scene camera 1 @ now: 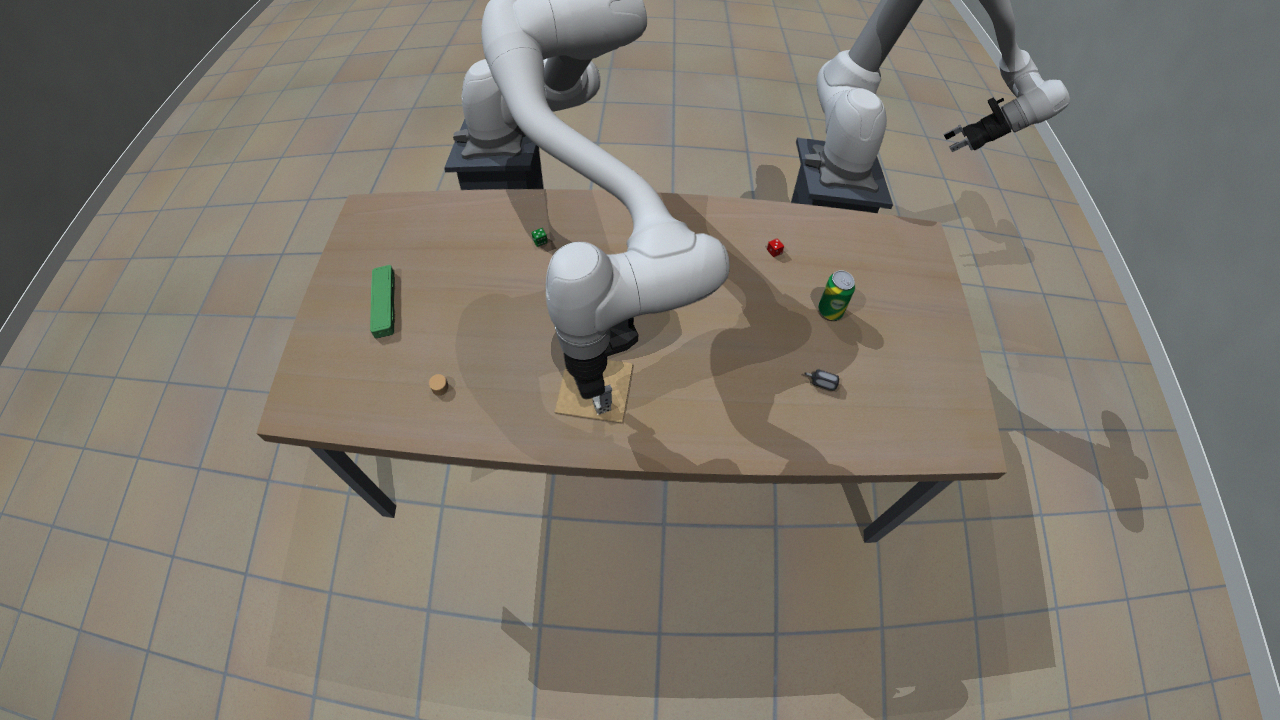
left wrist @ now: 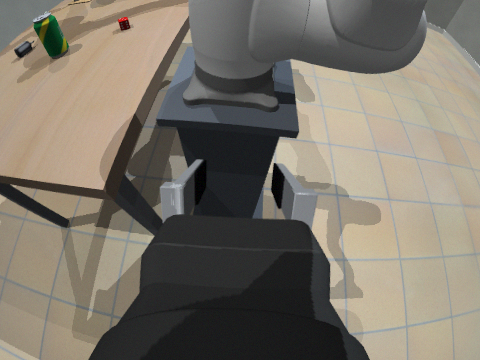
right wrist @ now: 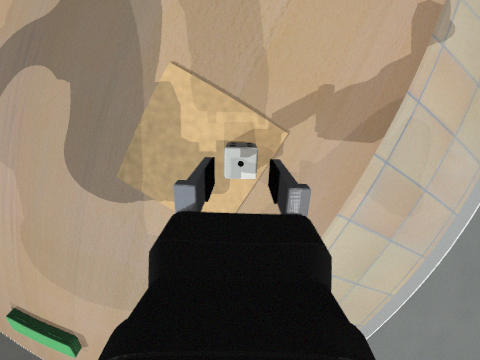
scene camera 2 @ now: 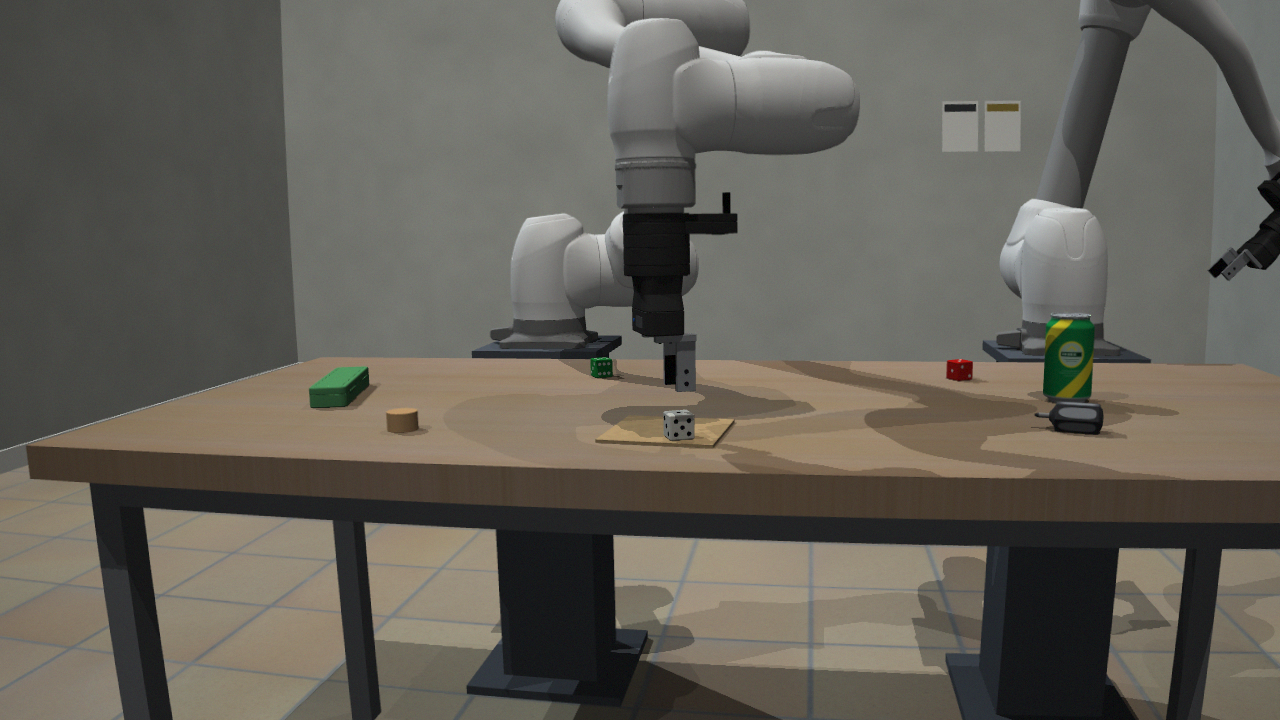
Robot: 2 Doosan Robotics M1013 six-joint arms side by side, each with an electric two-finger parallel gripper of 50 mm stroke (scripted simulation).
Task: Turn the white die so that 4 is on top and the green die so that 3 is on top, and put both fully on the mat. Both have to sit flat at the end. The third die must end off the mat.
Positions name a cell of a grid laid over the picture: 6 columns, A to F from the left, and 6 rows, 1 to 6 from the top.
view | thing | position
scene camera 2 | left gripper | F3
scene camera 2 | right gripper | D4
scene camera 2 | tan mat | C4
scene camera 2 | white die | D4
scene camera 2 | dark grey object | F4
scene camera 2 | green box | B4
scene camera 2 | wooden disc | B4
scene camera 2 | can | F3
